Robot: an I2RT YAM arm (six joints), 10 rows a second.
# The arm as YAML. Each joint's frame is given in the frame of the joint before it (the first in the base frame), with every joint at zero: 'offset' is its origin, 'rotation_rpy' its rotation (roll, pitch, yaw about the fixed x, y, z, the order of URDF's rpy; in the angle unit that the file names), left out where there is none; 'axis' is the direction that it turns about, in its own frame. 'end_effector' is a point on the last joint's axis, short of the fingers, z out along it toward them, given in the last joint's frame.
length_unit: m
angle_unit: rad
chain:
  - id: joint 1
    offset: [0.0, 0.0, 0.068]
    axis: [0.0, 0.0, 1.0]
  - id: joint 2
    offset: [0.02, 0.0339, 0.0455]
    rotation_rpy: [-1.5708, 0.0, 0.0]
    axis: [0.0, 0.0, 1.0]
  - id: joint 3
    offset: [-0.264, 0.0, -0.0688]
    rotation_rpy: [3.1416, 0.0, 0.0]
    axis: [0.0, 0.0, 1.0]
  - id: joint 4
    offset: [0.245, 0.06, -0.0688]
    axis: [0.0, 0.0, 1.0]
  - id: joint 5
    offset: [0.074, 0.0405, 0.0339]
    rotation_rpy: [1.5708, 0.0, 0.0]
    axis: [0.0, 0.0, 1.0]
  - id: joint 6
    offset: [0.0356, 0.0, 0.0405]
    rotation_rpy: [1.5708, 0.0, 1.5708]
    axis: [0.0, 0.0, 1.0]
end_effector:
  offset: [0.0, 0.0, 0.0]
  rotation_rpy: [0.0, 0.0, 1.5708]
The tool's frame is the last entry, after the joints.
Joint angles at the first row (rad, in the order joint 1, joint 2, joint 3, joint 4, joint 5, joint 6):
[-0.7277 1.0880 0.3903 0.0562 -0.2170 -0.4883]
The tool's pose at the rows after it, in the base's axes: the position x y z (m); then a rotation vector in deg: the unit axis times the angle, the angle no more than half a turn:
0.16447 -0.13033 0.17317 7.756 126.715 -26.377
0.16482 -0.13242 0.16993 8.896 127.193 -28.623
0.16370 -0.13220 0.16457 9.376 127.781 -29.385
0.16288 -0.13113 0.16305 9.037 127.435 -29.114
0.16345 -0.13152 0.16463 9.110 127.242 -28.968
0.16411 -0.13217 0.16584 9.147 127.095 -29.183
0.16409 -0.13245 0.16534 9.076 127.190 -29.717
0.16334 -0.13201 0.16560 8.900 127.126 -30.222
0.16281 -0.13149 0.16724 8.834 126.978 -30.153
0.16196 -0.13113 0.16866 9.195 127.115 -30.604
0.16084 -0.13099 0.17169 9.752 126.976 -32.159
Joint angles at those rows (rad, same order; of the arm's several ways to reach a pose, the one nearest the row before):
[-0.7022 1.0709 0.3851 0.0659 -0.1904 -0.4817]
[-0.7026 1.0879 0.3782 0.0918 -0.1535 -0.4836]
[-0.7026 1.0987 0.3618 0.1126 -0.1377 -0.4855]
[-0.7025 1.0956 0.3517 0.1242 -0.1452 -0.4860]
[-0.7025 1.0945 0.3573 0.1199 -0.1477 -0.4832]
[-0.7025 1.0957 0.3620 0.1197 -0.1458 -0.4832]
[-0.7026 1.0980 0.3605 0.1243 -0.1394 -0.4877]
[-0.7025 1.0917 0.3576 0.1243 -0.1350 -0.4923]
[-0.7026 1.0820 0.3597 0.1145 -0.1373 -0.4919]
[-0.7025 1.0721 0.3620 0.1020 -0.1285 -0.4909]
[-0.7017 1.0560 0.3652 0.0913 -0.1064 -0.4922]

